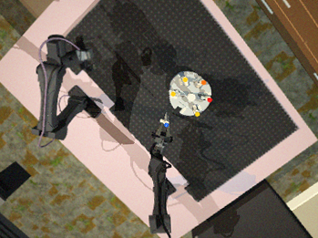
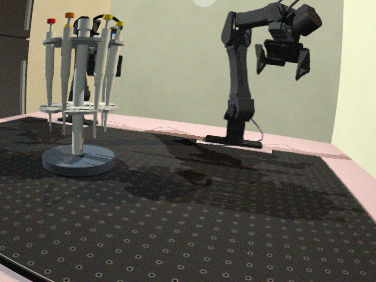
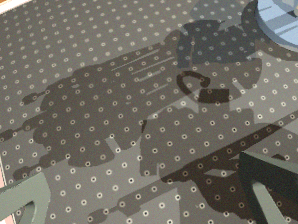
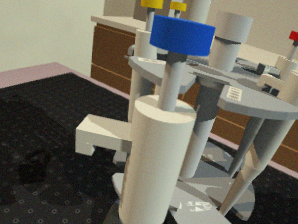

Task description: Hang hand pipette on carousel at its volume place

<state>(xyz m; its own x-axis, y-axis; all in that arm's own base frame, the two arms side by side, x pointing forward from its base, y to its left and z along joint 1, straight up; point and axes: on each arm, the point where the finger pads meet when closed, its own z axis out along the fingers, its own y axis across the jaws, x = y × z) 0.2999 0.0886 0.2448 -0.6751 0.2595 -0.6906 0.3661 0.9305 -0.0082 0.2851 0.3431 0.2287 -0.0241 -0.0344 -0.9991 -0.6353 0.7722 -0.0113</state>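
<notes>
The pipette is 10 mm to the left of my right hand and 30 mm below it.
</notes>
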